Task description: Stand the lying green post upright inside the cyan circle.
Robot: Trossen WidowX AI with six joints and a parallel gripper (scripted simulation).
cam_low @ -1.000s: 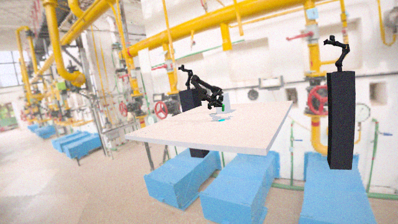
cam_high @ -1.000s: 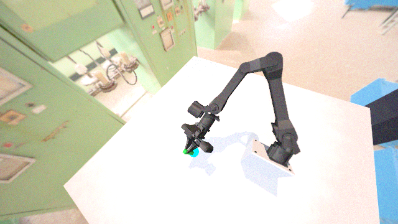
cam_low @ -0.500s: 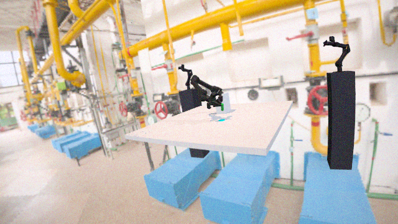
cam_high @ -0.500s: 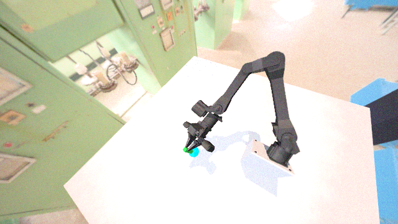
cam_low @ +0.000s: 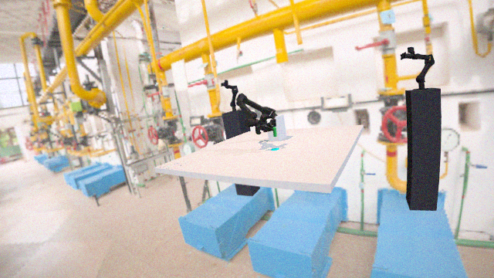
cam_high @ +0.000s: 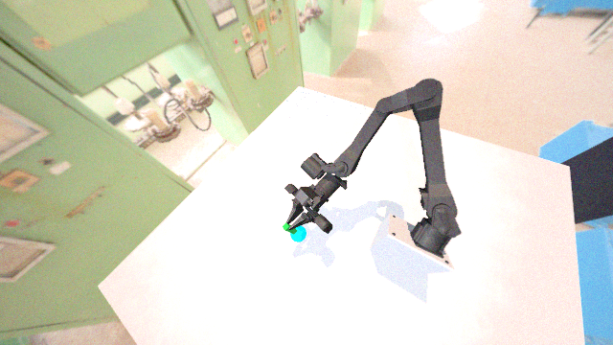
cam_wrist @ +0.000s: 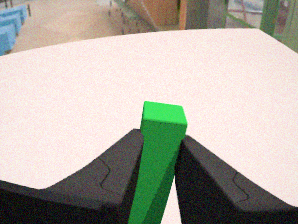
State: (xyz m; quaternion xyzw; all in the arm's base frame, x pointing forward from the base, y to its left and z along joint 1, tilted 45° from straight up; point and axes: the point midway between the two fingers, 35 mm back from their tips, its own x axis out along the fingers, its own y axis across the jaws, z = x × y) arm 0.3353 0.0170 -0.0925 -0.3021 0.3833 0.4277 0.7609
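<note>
My gripper tip is now 1 cm past the cyan circle, 2 cm to the left of it and 14 cm above it. Round my gripper tip: green post 2 cm below.
</note>
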